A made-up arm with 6 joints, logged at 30 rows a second.
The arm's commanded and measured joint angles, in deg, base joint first. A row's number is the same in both.
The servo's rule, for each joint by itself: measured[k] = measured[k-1] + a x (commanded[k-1-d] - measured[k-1]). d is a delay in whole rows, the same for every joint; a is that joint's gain. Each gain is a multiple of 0.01, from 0.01 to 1. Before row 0 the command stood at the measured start. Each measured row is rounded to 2 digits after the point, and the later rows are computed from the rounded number. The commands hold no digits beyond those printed.
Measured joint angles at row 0: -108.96, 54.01, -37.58, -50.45, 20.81, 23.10
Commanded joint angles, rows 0 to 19: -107.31, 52.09, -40.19, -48.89, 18.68, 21.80; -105.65, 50.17, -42.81, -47.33, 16.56, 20.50; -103.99, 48.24, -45.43, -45.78, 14.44, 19.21; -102.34, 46.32, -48.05, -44.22, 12.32, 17.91; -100.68, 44.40, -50.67, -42.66, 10.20, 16.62; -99.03, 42.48, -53.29, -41.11, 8.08, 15.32; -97.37, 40.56, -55.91, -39.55, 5.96, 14.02; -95.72, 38.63, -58.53, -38.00, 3.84, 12.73; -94.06, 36.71, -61.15, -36.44, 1.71, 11.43; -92.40, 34.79, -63.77, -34.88, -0.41, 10.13; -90.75, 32.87, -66.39, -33.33, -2.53, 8.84; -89.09, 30.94, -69.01, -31.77, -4.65, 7.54; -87.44, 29.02, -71.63, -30.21, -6.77, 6.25; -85.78, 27.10, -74.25, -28.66, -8.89, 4.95; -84.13, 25.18, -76.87, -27.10, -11.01, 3.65; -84.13, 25.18, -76.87, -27.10, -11.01, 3.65; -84.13, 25.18, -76.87, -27.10, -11.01, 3.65; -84.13, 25.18, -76.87, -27.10, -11.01, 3.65; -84.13, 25.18, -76.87, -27.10, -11.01, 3.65; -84.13, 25.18, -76.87, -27.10, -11.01, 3.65
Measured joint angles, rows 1 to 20: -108.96, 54.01, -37.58, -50.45, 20.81, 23.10; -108.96, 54.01, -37.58, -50.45, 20.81, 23.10; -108.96, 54.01, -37.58, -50.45, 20.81, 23.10; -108.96, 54.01, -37.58, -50.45, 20.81, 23.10; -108.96, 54.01, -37.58, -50.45, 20.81, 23.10; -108.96, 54.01, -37.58, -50.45, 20.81, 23.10; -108.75, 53.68, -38.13, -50.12, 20.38, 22.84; -108.35, 53.08, -39.11, -49.53, 19.62, 22.37; -107.78, 52.26, -40.44, -48.74, 18.58, 21.74; -107.07, 51.25, -42.04, -47.79, 17.33, 20.97; -106.24, 50.09, -43.85, -46.71, 15.90, 20.10; -105.30, 48.80, -45.83, -45.53, 14.34, 19.14; -104.27, 47.40, -47.95, -44.27, 12.66, 18.12; -103.16, 45.91, -50.17, -42.95, 10.90, 17.04; -101.98, 44.35, -52.48, -41.58, 9.06, 15.92; -100.73, 42.72, -54.85, -40.17, 7.17, 14.76; -99.43, 41.05, -57.27, -38.73, 5.23, 13.58; -98.09, 39.33, -59.74, -37.27, 3.25, 12.37; -96.71, 37.58, -62.24, -35.79, 1.25, 11.15; -95.29, 35.80, -64.76, -34.29, -0.78, 9.91
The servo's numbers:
d 6
a 0.13 0.17 0.21 0.21 0.20 0.20

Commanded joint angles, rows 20 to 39: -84.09, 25.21, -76.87, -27.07, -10.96, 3.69; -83.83, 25.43, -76.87, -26.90, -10.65, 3.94; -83.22, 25.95, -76.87, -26.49, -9.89, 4.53; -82.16, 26.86, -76.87, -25.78, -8.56, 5.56; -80.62, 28.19, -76.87, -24.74, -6.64, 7.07; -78.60, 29.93, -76.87, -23.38, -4.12, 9.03; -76.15, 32.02, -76.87, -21.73, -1.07, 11.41; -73.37, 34.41, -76.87, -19.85, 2.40, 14.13; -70.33, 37.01, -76.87, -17.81, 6.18, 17.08; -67.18, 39.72, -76.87, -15.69, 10.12, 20.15; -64.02, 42.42, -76.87, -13.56, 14.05, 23.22; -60.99, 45.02, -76.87, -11.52, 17.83, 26.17; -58.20, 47.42, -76.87, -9.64, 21.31, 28.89; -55.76, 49.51, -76.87, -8.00, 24.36, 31.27; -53.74, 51.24, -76.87, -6.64, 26.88, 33.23; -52.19, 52.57, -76.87, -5.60, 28.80, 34.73; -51.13, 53.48, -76.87, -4.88, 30.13, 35.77; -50.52, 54.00, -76.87, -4.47, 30.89, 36.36; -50.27, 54.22, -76.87, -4.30, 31.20, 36.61; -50.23, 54.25, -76.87, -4.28, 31.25, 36.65
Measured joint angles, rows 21 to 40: -93.84, 33.99, -67.30, -32.78, -2.83, 8.66; -92.58, 32.49, -69.31, -31.59, -4.47, 7.66; -91.48, 31.25, -70.90, -30.65, -5.78, 6.86; -90.52, 30.22, -72.15, -29.90, -6.83, 6.22; -89.69, 29.36, -73.14, -29.31, -7.67, 5.71; -88.97, 28.65, -73.92, -28.85, -8.34, 5.30; -88.34, 28.07, -74.54, -28.48, -8.86, 4.98; -87.75, 27.62, -75.03, -28.15, -9.22, 4.77; -87.16, 27.34, -75.42, -27.80, -9.35, 4.72; -86.51, 27.26, -75.72, -27.38, -9.19, 4.89; -85.74, 27.42, -75.96, -26.83, -8.68, 5.33; -84.81, 27.85, -76.15, -26.11, -7.77, 6.07; -83.68, 28.56, -76.30, -25.19, -6.43, 7.14; -82.34, 29.55, -76.42, -24.07, -4.66, 8.54; -80.78, 30.82, -76.51, -22.76, -2.49, 10.25; -79.01, 32.33, -76.59, -21.28, 0.03, 12.23; -77.06, 34.05, -76.65, -19.66, 2.83, 14.43; -74.97, 35.91, -76.70, -17.95, 5.83, 16.78; -72.79, 37.87, -76.74, -16.20, 8.93, 19.20; -70.58, 39.85, -76.77, -14.48, 12.02, 21.61
